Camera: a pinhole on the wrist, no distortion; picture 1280 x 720 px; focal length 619.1 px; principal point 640.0 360.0 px. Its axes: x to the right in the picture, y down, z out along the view. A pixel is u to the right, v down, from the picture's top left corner.
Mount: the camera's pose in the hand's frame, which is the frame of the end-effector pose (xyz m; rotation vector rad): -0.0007 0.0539 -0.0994 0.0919 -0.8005 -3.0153
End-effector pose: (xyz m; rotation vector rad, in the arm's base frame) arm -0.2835 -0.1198 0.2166 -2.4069 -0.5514 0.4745
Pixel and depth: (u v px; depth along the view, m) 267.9 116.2 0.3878
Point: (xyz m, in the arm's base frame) -0.0825 -0.2133 -0.1995
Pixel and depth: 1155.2 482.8 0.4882
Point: -0.7602 -0.3055 -0.0840
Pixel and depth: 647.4 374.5 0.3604
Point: -0.3450 -0.1901 -0.0828
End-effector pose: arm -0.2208 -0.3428 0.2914 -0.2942 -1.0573 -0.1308
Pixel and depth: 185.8 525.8 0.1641
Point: -0.2018 -0.2213 0.4015
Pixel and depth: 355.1 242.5 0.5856
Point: -0.3045 0.2040 0.5818
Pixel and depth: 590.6 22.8 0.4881
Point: -0.2500 0.2186 0.2930
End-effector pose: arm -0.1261 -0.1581 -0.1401 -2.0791 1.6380 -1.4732
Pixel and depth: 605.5 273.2 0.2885
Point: -0.1898 -0.3101 -0.3501
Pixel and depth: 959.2 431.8 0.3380
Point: -0.0914 -0.1684 -0.4737
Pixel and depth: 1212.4 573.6 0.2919
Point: -0.0423 -0.0560 -0.4742
